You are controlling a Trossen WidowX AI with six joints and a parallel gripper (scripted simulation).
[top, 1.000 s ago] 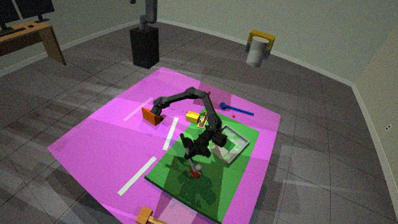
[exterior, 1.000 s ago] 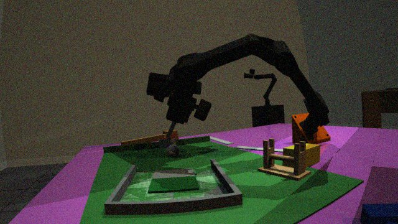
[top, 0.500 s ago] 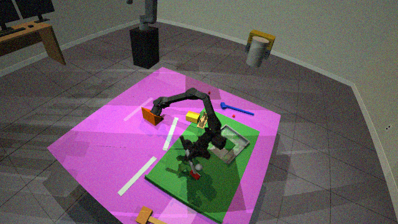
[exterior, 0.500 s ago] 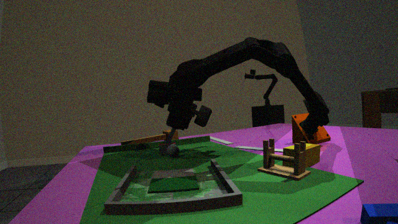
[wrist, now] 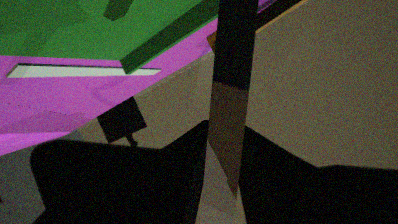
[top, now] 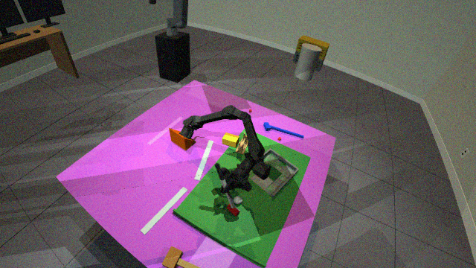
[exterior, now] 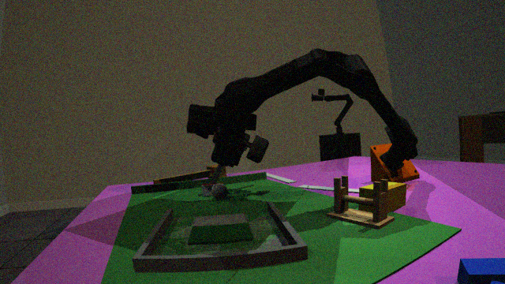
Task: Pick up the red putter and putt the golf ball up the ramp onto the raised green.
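Now: gripper tip 7 cm short of the white golf ball, 6 cm to the right of it and 11 cm above it. Also, from my gripper tip: red putter 2 cm ahead, 3 cm to the left, 2 cm below; then green mat 9 cm ahead, 20 cm to the left, 14 cm below; then small wooden rack 6 cm behind, 42 cm to the left, 10 cm below.
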